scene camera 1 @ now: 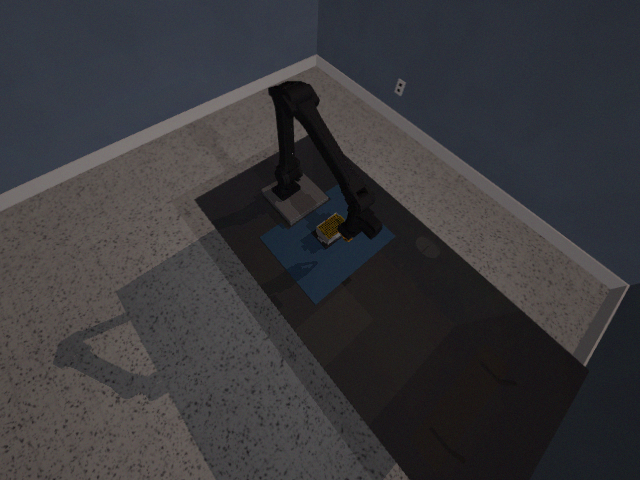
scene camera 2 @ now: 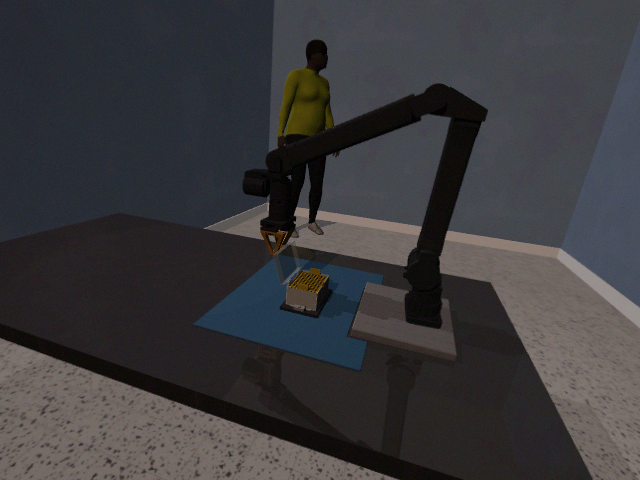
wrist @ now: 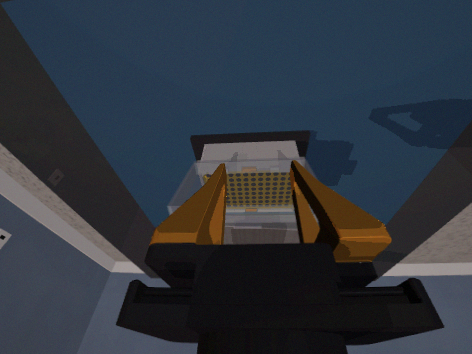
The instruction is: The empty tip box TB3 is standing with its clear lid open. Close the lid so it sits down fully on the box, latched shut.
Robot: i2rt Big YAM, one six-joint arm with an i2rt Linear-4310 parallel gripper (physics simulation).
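Places are measured from the arm's base along level axes (x back, y left, z down), in metres.
Pixels of known places: gripper, fingertip midpoint: [scene camera 1: 349,236] [scene camera 2: 277,252] [wrist: 257,168]; arm's base, link origin: [scene camera 1: 286,189] [scene camera 2: 421,312].
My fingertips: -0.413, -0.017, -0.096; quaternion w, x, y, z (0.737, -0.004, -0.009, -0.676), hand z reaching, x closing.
Note:
Ahead of a thing's pixels: the offset from my fingertips to its top centre, as dx, dy, dz. "*": to the spot under its first point. Level surfaces: height alone.
The tip box TB3 {+0.103, +0.017, +0.055} [scene camera 1: 323,237] [scene camera 2: 302,299] [wrist: 250,150] is white with a yellow, hole-patterned top and stands upright in a dark holder {* +0.099, +0.095, +0.114} [scene camera 2: 299,311] [wrist: 250,136]. Its clear lid {* +0.036, +0.010, +0.032} [scene camera 2: 287,266] [wrist: 186,192] is open, standing steeply up from the box's hinge side and leaning a little away from the box; it is hard to make out in scene camera 1. My gripper [scene camera 2: 273,252] [wrist: 257,168] points down, its orange fingers part-open with nothing between them. The fingertips are at the lid's raised upper edge, on its outer side; I cannot tell whether they touch it.
The box and holder stand on a blue mat {dz +0.121} [scene camera 1: 320,281] [scene camera 2: 242,320] [wrist: 240,60] on the dark table {dz +0.124} [scene camera 1: 413,310] [scene camera 2: 129,289]. The arm's pale base plate [scene camera 1: 311,198] [scene camera 2: 379,330] is beside the mat, across the box from the lid. A person [scene camera 2: 307,103] stands beyond the table.

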